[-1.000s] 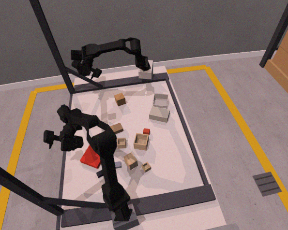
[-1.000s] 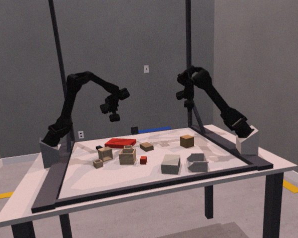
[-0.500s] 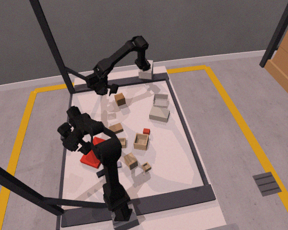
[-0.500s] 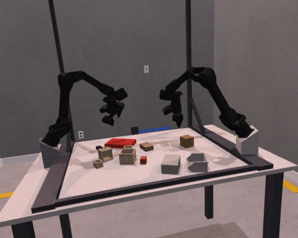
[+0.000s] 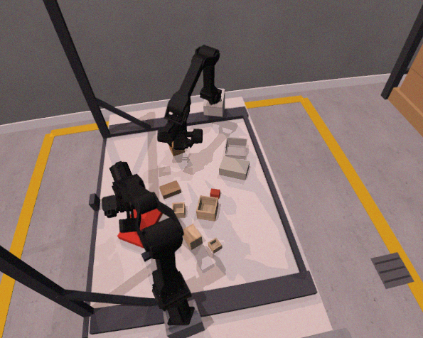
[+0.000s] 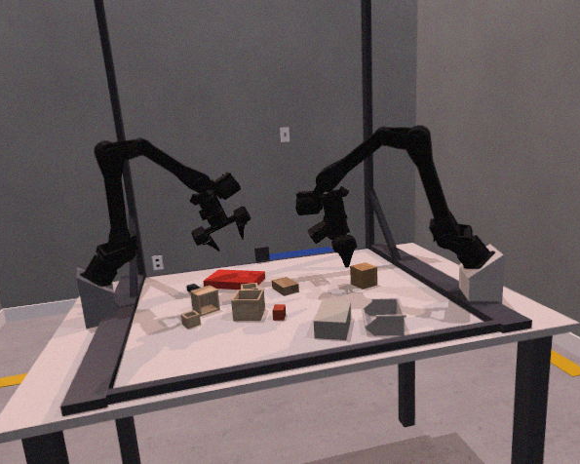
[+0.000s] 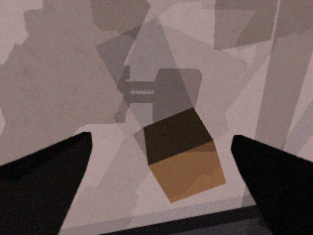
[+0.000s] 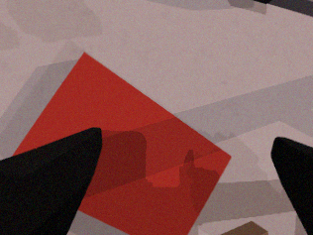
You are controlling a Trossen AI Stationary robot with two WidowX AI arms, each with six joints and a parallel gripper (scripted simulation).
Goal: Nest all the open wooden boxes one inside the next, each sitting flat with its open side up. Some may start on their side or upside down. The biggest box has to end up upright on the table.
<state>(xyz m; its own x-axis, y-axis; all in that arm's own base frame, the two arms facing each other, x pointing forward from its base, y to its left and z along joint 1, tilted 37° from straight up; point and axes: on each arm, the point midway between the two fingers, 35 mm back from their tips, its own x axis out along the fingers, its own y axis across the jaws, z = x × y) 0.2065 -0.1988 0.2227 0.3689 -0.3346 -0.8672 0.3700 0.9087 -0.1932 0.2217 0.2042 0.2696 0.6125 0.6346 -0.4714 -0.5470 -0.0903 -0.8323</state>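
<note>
My left gripper is now 40 mm past the brown cube, 70 mm to the right of it and 90 mm above it. Round my left hand: grey closed block (240 mm ahead, 50 mm to the right, 100 mm below); then red cube (160 mm ahead, 180 mm to the right, 110 mm below); then flat brown block (30 mm behind, 170 mm to the right, 110 mm below).
My right hand is 2 cm short of the red slab, 2 cm to the right of it and 14 cm above it. Also, from my right hand: red cube 29 cm ahead, 18 cm to the left, 14 cm below; then flat brown block 10 cm ahead, 18 cm to the left, 14 cm below; then dark block 8 cm ahead, 11 cm to the right, 14 cm below.
</note>
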